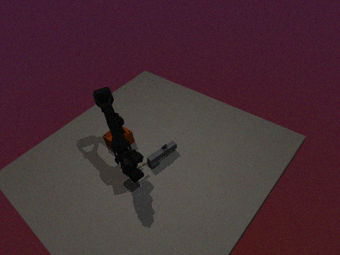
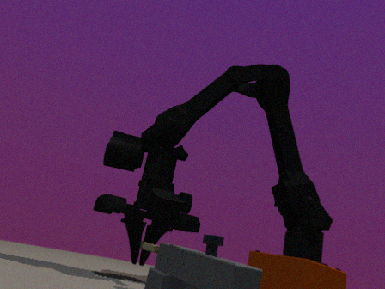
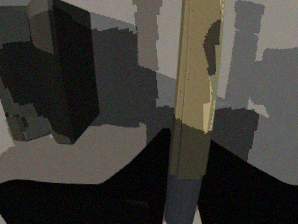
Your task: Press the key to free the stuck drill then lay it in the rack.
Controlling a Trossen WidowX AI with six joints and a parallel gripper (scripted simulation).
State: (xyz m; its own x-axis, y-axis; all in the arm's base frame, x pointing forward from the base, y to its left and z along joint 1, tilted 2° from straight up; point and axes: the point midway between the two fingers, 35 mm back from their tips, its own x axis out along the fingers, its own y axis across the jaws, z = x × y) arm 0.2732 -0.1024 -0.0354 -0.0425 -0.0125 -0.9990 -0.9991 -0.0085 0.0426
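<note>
Now: the rack 80 mm behind my gripper tip, 30 mm to the left of it and 10 mm below it. Round my gripper tip: grey block 200 mm to the left, 10 mm above; then dark T-shaped drill 230 mm to the left, 30 mm above.
</note>
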